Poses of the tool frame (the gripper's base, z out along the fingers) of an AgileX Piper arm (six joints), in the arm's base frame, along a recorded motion.
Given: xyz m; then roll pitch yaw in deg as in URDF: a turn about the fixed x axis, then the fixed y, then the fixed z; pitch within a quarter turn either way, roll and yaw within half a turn.
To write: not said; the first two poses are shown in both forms.
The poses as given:
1: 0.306, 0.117, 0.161, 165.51, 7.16, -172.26
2: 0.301, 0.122, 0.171, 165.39, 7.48, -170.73
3: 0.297, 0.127, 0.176, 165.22, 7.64, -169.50
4: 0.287, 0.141, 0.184, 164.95, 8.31, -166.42
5: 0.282, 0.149, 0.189, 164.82, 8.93, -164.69
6: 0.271, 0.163, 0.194, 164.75, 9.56, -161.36
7: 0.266, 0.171, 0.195, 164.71, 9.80, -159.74
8: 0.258, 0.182, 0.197, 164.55, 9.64, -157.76
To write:
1: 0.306, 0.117, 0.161, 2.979, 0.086, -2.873
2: 0.301, 0.122, 0.171, 2.952, 0.084, -2.868
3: 0.297, 0.127, 0.176, 2.930, 0.080, -2.863
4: 0.287, 0.141, 0.184, 2.874, 0.075, -2.852
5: 0.282, 0.149, 0.189, 2.842, 0.075, -2.844
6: 0.271, 0.163, 0.194, 2.783, 0.068, -2.836
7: 0.266, 0.171, 0.195, 2.755, 0.063, -2.832
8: 0.258, 0.182, 0.197, 2.723, 0.049, -2.828
